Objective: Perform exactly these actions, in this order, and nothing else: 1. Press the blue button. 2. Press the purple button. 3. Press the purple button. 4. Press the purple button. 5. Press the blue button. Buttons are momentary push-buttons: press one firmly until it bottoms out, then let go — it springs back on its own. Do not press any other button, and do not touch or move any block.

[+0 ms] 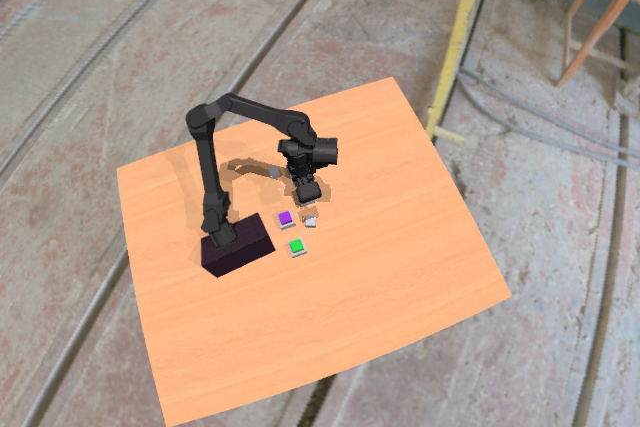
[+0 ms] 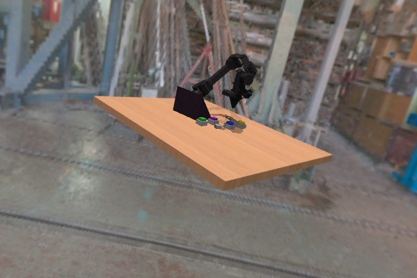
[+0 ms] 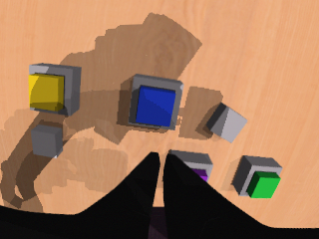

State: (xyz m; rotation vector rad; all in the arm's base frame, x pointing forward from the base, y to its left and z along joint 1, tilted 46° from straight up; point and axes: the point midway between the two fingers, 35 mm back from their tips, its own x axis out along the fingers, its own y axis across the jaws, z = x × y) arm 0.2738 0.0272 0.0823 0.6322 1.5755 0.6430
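The purple button is 8 cm behind my gripper tip, 5 cm to the right of it and 9 cm below it. Round my gripper tip: grey block: 1 cm behind, 8 cm to the right, 11 cm below; then yellow button: 11 cm to the left, 9 cm below; then blue button: 9 cm below.
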